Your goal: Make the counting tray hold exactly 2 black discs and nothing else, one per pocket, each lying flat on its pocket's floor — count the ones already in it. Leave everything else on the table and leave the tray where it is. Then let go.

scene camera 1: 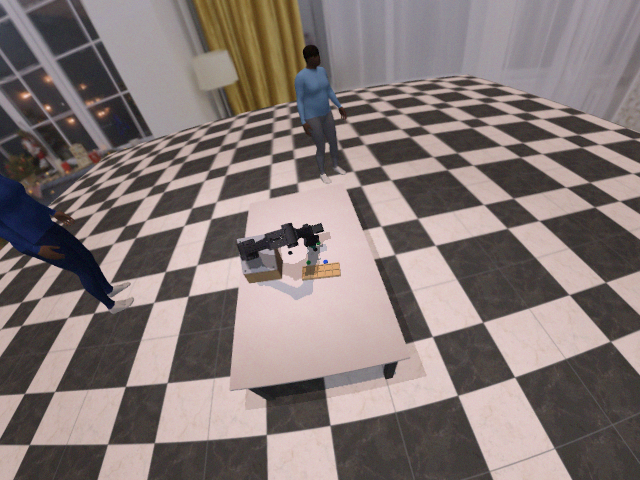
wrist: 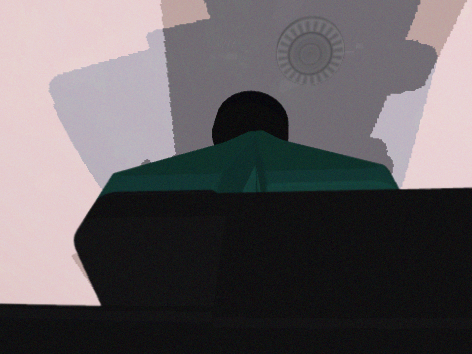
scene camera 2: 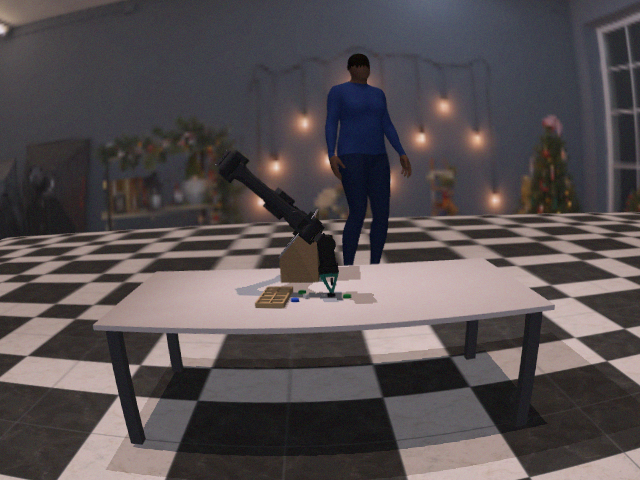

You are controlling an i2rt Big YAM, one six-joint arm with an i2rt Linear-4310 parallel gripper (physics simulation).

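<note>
The wooden counting tray [scene camera 1: 321, 270] [scene camera 2: 273, 296] lies on the table in front of the arm's base. Its pockets are too small here to tell what they hold. My gripper [scene camera 1: 311, 251] [scene camera 2: 329, 289] [wrist: 256, 147] points down at the table beside the tray. In the wrist view its green fingers are pressed together with nothing between them. A black disc [wrist: 248, 111] [scene camera 2: 330, 294] lies flat on the table just beyond the fingertips, partly hidden by them.
A grey ribbed disc [wrist: 310, 51] lies beyond the black one. Green discs [scene camera 2: 347, 296] [scene camera 2: 302, 292] and a blue disc [scene camera 2: 294, 299] [scene camera 1: 325, 262] lie near the tray. The arm's wooden base block [scene camera 1: 262, 269] [scene camera 2: 298, 262] stands close by. Two people stand around the table.
</note>
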